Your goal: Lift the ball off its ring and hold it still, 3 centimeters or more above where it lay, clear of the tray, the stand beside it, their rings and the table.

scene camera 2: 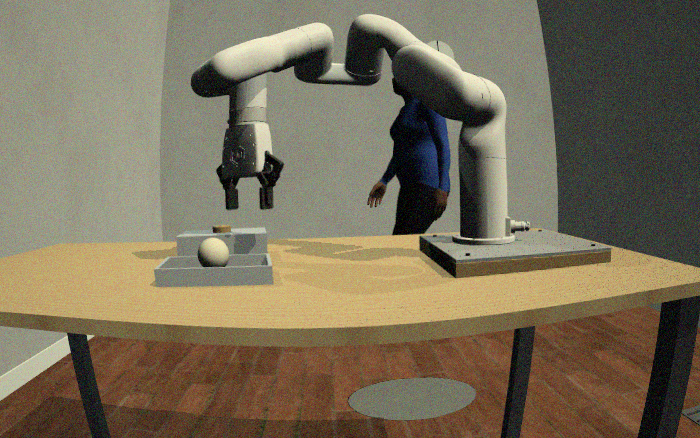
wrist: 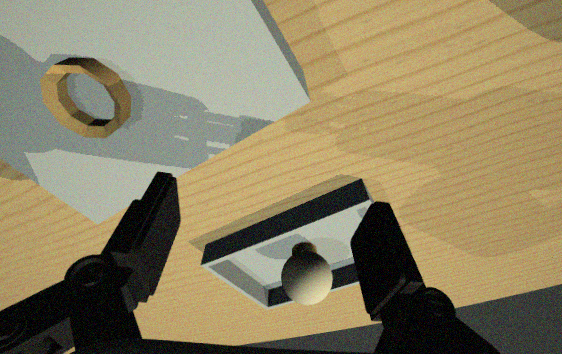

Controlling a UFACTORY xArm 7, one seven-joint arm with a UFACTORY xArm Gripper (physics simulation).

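Seen in the pictures: gripper, fingertip midpoint: (scene camera 2: 248,209) (wrist: 272,210); arm's base, link origin: (scene camera 2: 484,240).
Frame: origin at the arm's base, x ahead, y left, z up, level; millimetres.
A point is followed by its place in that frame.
Note:
A cream ball (scene camera 2: 213,252) @(x 432, y 229, z 17 mm) (wrist: 306,278) @(x 442, y 182, z 24 mm) sits on its ring (wrist: 304,248) @(x 442, y 191, z -17 mm), which is mostly hidden under it, inside the grey tray (scene camera 2: 214,276) @(x 417, y 265, z -14 mm) (wrist: 285,222) @(x 454, y 140, z -14 mm). My gripper (scene camera 2: 249,198) @(x 440, y 34, z 71 mm) (wrist: 272,210) @(x 440, y 34, z 71 mm) is open and empty. In the scene view it hangs above and behind the tray, higher than the ball and a little to its right, with the fingertips pointing down. The grey stand (scene camera 2: 247,243) @(x 452, y 20, z 4 mm) (wrist: 225,60) @(x 452, y -23, z 23 mm) is behind the tray. A wooden ring (scene camera 2: 221,228) @(x 519, y -4, z 32 mm) (wrist: 121,97) @(x 507, y -19, z 31 mm) lies on top of the stand, with no ball on it.
The wooden table (scene camera 2: 330,304) @(x 227, y 342, z -29 mm) (wrist: 450,130) @(x 303, y 76, z -29 mm) carries the tray, the stand and, at the right, the arm's base plate (scene camera 2: 547,248) @(x -103, y 124, z -1 mm). The tray's walls stand up around the ball's ring. A person in a blue top (scene camera 2: 420,142) is behind the table.

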